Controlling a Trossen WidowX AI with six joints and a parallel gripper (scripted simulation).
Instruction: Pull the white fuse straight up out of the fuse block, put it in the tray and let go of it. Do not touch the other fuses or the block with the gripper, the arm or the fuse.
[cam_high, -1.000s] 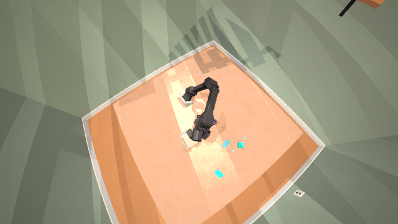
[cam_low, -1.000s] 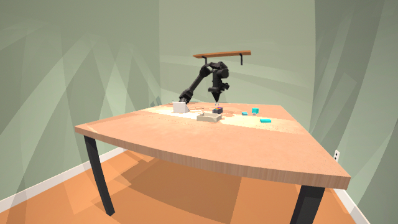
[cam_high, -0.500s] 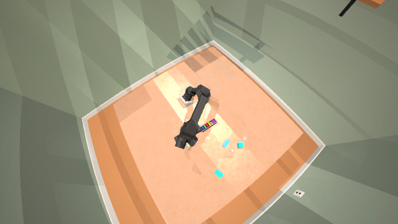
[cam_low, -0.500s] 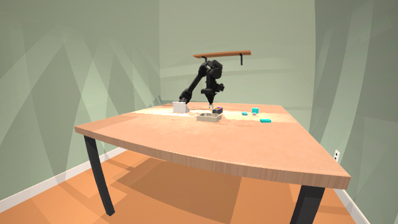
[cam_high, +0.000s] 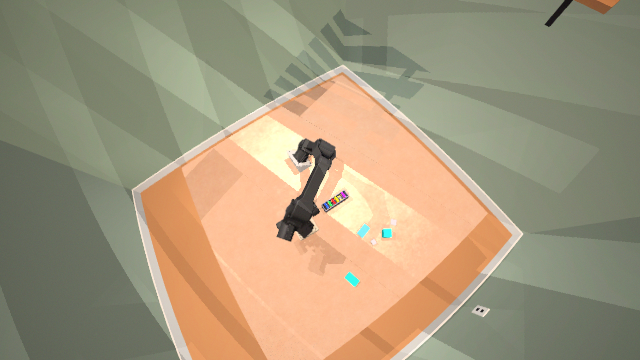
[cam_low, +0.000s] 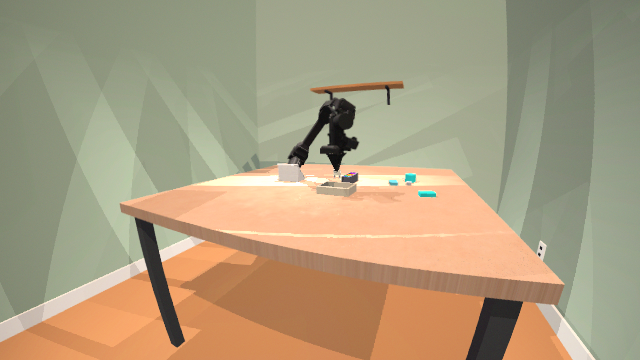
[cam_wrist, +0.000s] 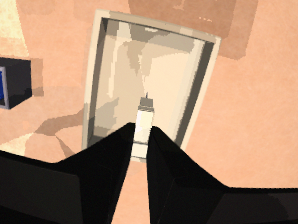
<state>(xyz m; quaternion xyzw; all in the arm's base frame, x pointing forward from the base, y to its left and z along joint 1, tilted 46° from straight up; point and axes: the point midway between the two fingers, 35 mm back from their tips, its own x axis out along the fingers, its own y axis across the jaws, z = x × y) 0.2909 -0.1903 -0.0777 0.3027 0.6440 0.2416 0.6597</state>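
Right now the white fuse is 1 cm below my gripper tip. Round my gripper tip: tray: 8 cm below.
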